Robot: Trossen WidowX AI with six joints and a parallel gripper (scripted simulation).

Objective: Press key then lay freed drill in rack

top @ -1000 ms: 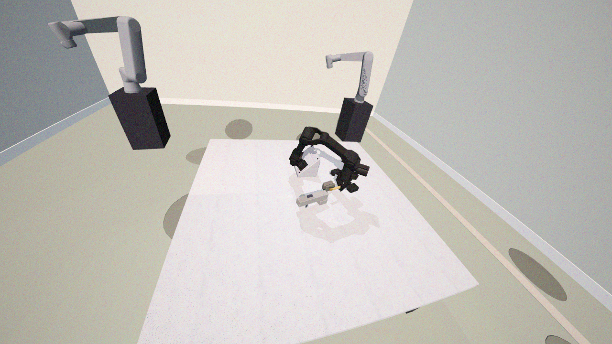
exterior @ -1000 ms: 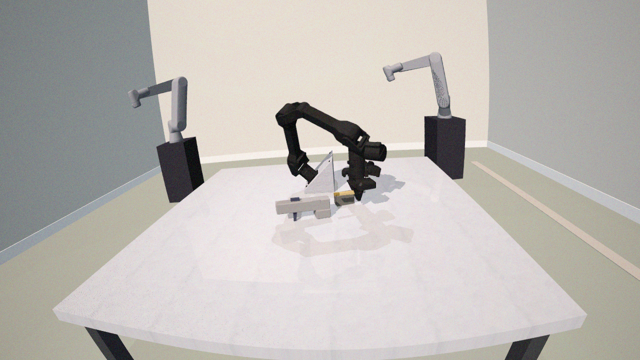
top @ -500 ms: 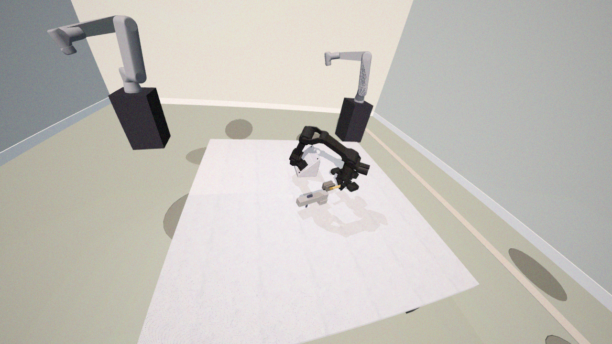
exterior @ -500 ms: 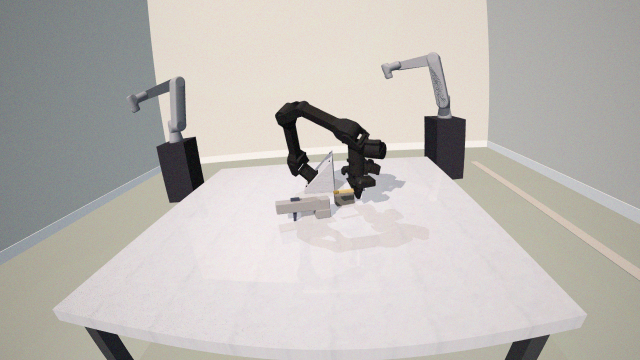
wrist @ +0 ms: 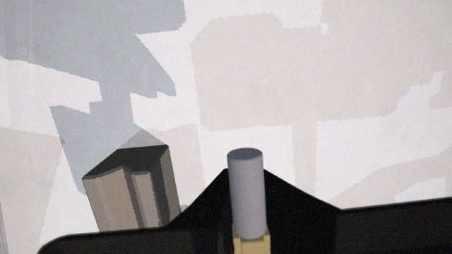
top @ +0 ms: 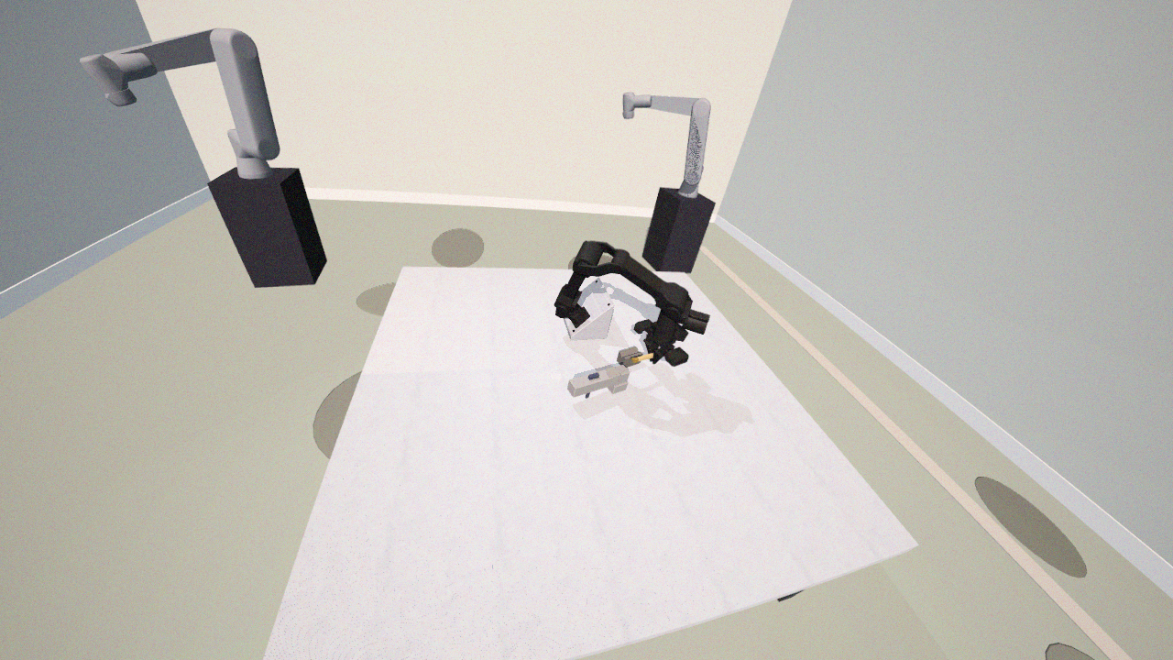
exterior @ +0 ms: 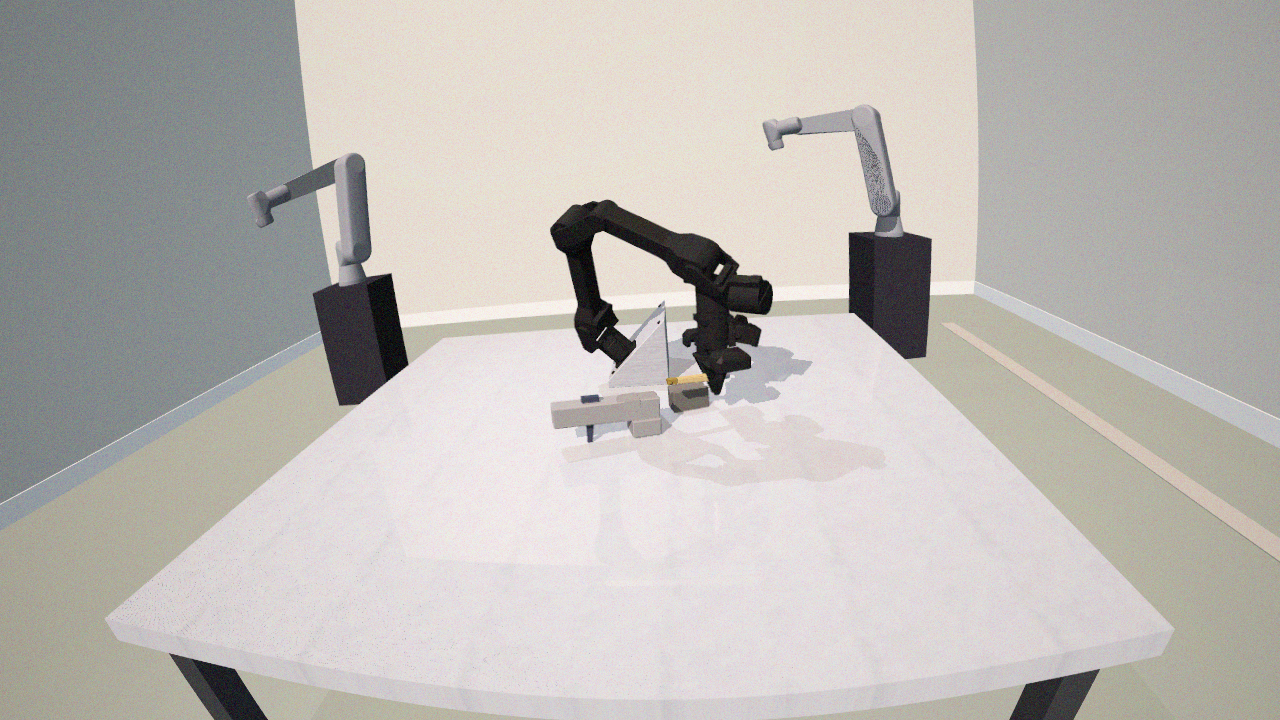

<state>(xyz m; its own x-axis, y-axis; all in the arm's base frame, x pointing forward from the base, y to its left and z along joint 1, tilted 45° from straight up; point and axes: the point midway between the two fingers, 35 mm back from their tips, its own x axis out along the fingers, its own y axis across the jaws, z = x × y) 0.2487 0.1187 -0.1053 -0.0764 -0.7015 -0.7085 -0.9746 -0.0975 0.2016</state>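
My gripper tip is now 40 mm to the left of the drill, 40 mm below it and 10 mm short of it. The rest, counted from my gripper tip: rack (60 mm behind, 40 mm to the right, 30 mm below); then light grey housing (190 mm to the right, 50 mm ahead); then dark key (220 mm to the right, 50 mm ahead, 10 mm above).
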